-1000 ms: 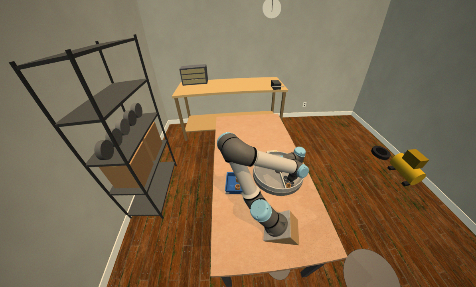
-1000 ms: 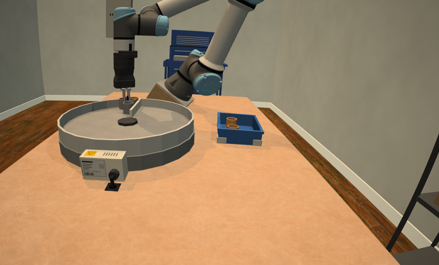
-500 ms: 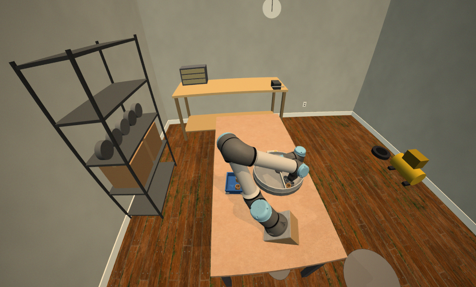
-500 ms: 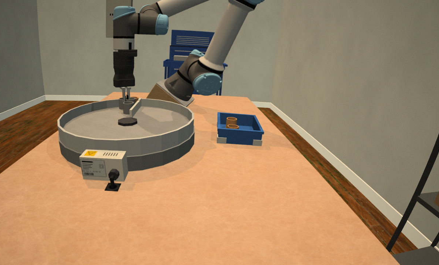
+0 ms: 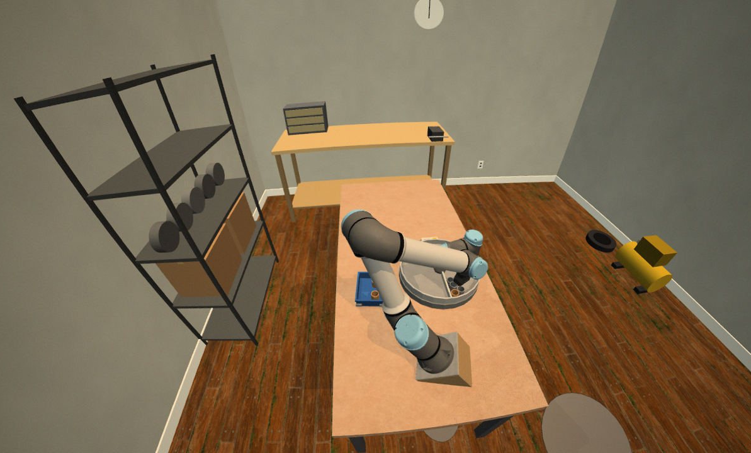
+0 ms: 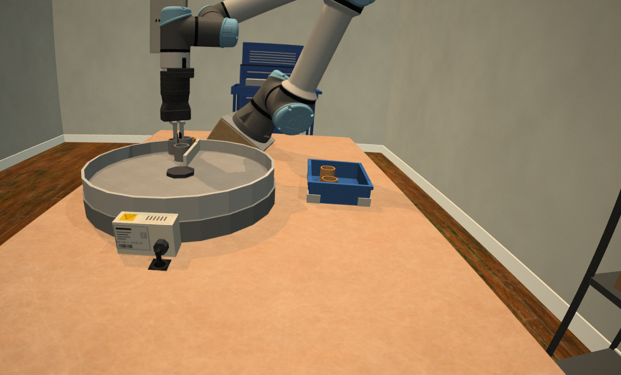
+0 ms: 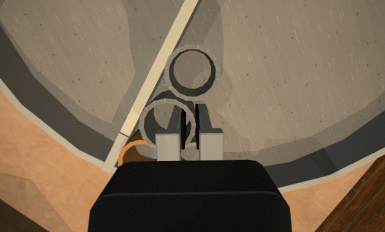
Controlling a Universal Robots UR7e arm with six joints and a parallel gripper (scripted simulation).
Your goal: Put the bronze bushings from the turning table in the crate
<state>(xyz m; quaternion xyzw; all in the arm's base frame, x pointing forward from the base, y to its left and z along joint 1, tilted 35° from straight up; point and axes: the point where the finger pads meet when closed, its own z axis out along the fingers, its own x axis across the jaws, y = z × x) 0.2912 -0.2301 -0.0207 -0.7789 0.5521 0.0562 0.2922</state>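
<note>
Right now the turning table is 140 mm ahead of my hand, 50 mm below it and 20 mm to the left of it. Also, from my hand: blue crate: 400 mm to the left, 120 mm ahead, 70 mm below.
</note>
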